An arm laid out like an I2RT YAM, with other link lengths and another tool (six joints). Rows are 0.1 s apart.
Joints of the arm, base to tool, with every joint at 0 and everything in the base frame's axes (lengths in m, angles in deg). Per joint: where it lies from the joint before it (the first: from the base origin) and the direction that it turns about. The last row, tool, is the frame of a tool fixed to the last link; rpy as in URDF.
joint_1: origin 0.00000 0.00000 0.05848 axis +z
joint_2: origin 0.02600 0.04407 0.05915 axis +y
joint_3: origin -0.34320 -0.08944 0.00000 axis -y
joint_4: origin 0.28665 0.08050 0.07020 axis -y
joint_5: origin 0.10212 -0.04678 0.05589 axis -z
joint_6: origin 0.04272 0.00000 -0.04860 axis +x
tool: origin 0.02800 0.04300 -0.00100 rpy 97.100 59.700 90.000
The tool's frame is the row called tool.
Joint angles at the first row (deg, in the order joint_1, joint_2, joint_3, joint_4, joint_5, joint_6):
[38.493, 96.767, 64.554, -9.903, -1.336, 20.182]
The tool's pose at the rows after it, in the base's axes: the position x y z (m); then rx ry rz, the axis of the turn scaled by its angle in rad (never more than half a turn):
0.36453 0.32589 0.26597 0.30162 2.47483 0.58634
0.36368 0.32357 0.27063 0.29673 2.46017 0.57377
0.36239 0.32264 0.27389 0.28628 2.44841 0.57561
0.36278 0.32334 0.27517 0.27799 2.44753 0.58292
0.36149 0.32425 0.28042 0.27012 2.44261 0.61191
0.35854 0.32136 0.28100 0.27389 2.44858 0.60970
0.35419 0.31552 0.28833 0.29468 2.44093 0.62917
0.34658 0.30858 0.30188 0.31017 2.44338 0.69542
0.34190 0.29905 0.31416 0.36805 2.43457 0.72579
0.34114 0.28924 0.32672 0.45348 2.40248 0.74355
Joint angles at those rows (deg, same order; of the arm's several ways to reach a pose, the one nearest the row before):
[38.494, 96.601, 64.940, -10.885, 0.802, 19.743]
[38.440, 95.896, 65.018, -11.248, 1.581, 19.123]
[38.457, 95.388, 64.869, -10.989, 1.729, 18.590]
[38.430, 95.460, 65.086, -10.909, 1.347, 18.348]
[38.471, 95.100, 65.209, -10.537, 0.386, 18.483]
[38.411, 94.450, 64.755, -11.065, 0.299, 18.633]
[38.167, 92.815, 63.998, -11.262, 0.009, 19.542]
[37.751, 90.510, 63.318, -11.697, -2.444, 21.106]
[37.202, 88.182, 62.778, -12.703, -2.711, 23.523]
[36.569, 86.102, 62.402, -13.084, -1.459, 26.535]

